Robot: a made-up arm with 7 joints. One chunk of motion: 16 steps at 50 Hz.
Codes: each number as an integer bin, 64 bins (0 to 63) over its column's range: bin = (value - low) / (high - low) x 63, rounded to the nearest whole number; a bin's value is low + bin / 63 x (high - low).
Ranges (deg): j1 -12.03..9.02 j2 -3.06..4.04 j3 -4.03..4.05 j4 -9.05..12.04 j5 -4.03..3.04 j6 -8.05..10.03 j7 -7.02..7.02
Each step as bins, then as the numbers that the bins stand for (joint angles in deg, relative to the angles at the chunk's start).
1 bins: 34 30 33 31 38 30 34
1 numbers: -0.67 0.32 0.20 1.33 0.23 0.56 0.56
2 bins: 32 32 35 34 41 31 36
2 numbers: -1.34 0.55 0.46 2.33 0.57 0.85 1.00
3 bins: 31 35 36 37 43 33 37
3 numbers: -1.67 0.88 0.59 3.34 0.80 1.42 1.23
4 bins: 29 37 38 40 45 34 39
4 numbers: -2.34 1.11 0.84 4.34 1.02 1.71 1.67
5 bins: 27 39 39 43 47 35 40
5 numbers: -3.01 1.34 0.97 5.34 1.24 1.99 1.89
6 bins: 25 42 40 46 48 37 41
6 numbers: -3.68 1.67 1.10 6.35 1.36 2.57 2.12
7 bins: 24 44 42 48 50 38 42
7 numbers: -4.01 1.90 1.36 7.02 1.58 2.86 2.34
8 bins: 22 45 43 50 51 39 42
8 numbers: -4.68 2.01 1.48 7.69 1.69 3.14 2.34
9 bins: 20 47 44 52 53 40 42
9 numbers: -5.35 2.24 1.61 8.36 1.92 3.43 2.34
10 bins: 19 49 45 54 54 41 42
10 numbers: -5.68 2.46 1.74 9.03 2.03 3.72 2.34
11 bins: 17 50 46 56 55 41 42
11 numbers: -6.35 2.57 1.87 9.70 2.14 3.72 2.34
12 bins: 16 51 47 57 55 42 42
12 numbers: -6.68 2.69 2.00 10.03 2.14 4.00 2.34
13 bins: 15 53 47 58 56 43 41
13 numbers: -7.02 2.91 2.00 10.37 2.25 4.29 2.12
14 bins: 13 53 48 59 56 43 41
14 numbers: -7.69 2.91 2.13 10.70 2.25 4.29 2.12
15 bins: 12 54 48 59 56 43 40
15 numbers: -8.02 3.03 2.13 10.70 2.25 4.29 1.89
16 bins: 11 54 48 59 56 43 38
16 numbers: -8.35 3.03 2.13 10.70 2.25 4.29 1.45
